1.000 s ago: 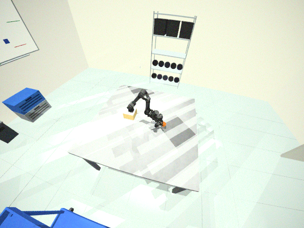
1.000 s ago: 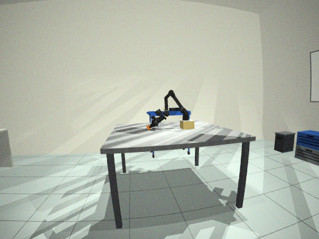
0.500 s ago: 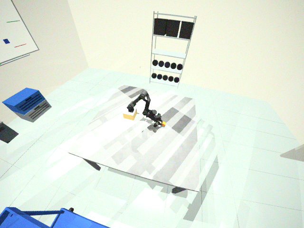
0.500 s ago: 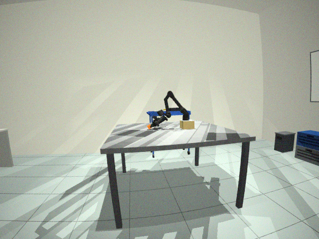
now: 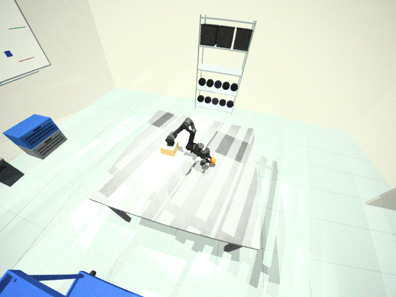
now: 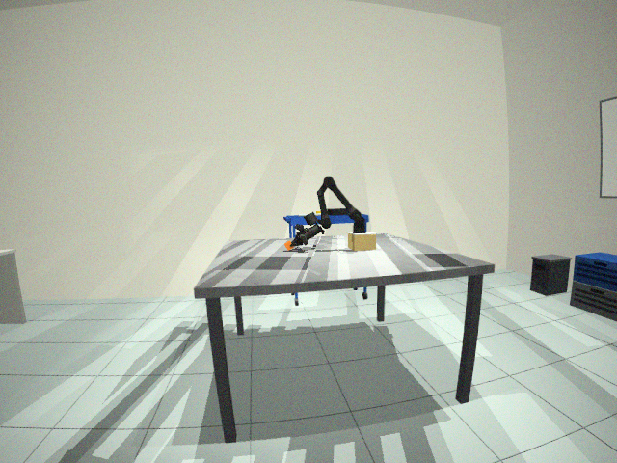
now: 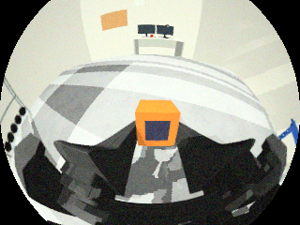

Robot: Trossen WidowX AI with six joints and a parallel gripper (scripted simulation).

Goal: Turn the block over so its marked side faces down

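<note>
Right now my gripper tip is 1 cm past the orange block.
</note>
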